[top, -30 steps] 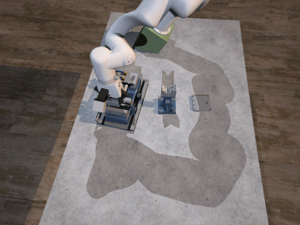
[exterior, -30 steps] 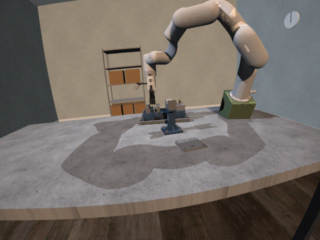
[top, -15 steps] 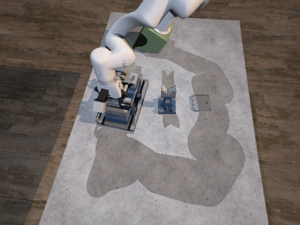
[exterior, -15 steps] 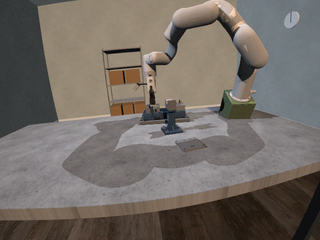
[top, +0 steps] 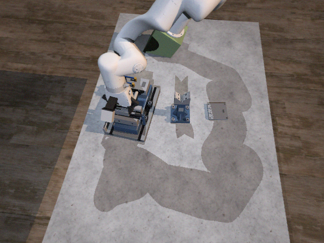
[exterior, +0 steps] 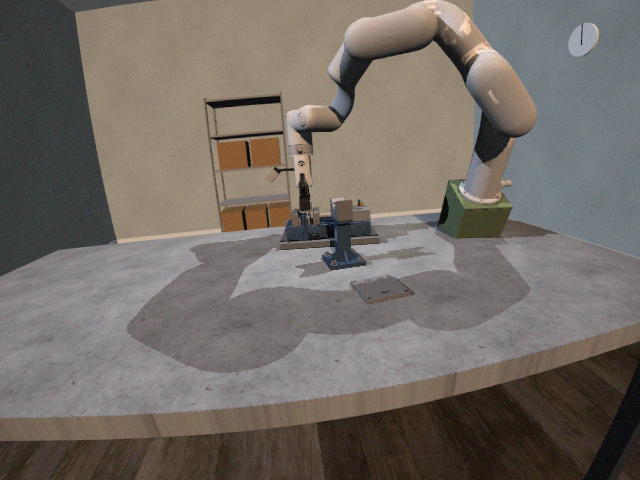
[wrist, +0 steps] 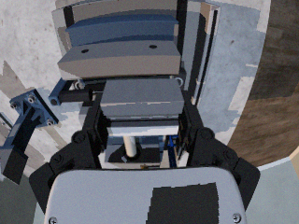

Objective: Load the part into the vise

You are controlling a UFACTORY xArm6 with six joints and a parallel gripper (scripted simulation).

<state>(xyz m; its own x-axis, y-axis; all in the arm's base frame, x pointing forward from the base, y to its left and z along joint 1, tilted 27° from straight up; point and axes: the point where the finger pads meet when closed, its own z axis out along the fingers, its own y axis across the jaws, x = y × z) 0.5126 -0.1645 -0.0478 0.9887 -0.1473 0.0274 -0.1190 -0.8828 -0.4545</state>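
My hand is 3 cm short of the fixed jaw, 2 cm to the right of it and 4 cm above it. Round my hand: air cylinder rod (8 cm behind, 3 cm to the left, 4 cm below); then blue vise body (6 cm behind, 3 cm to the left, 8 cm below); then part (right at my hand).
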